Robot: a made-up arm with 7 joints.
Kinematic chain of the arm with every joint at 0, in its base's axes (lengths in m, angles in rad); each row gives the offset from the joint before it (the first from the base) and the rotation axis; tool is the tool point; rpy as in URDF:
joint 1: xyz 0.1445 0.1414 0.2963 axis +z
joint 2: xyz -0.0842 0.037 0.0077 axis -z
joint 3: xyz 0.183 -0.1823 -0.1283 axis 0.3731 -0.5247 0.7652
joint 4: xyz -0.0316 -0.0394 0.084 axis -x
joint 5: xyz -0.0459 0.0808 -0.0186 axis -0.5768 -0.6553 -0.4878
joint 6: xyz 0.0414 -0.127 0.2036 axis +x
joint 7: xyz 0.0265 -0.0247 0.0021 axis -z
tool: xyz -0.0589 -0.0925 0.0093 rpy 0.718 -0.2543 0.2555
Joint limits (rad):
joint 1: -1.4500..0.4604
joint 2: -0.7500..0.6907
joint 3: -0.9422..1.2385
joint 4: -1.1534..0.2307
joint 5: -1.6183..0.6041
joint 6: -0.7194..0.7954
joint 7: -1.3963..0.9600
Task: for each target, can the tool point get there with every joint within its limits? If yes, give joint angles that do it. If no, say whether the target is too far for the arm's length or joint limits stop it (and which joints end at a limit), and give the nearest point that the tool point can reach.
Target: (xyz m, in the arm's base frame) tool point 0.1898 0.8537 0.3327
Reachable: no: joint limits stop it (at a limit: joint 1, joint 2, joint 4, joint 5, joint 6, joint 7) | nearest point 0.2283 0.5369 0.2372 | short by 0.333 m
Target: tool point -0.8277 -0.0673 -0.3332
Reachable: no: too far | nearest point -0.4803 0.0073 0.1137 | short by 0.571 m
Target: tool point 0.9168 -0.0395 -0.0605
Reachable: no: joint limits stop it (at a limit: joint 1, joint 3, joint 4, joint 5) | nearest point 0.7071 0.0034 0.1287 | short by 0.286 m
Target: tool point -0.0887 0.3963 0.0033
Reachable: no: joint limits stop it (at a limit: joint 1, joint 2, joint 3, joint 4, joint 5) | nearest point -0.1536 0.2967 0.0567 | short by 0.130 m
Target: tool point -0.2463 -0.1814 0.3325
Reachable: yes | joints -0.8256 0.3034 -0.0634 -0.7332 -0.0793 -0.4740 -0.8440
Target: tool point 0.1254 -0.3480 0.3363
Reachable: yes | joints 0.1161 0.3573 -0.3000 -0.7027 -0.1477 -0.3777 -0.7753
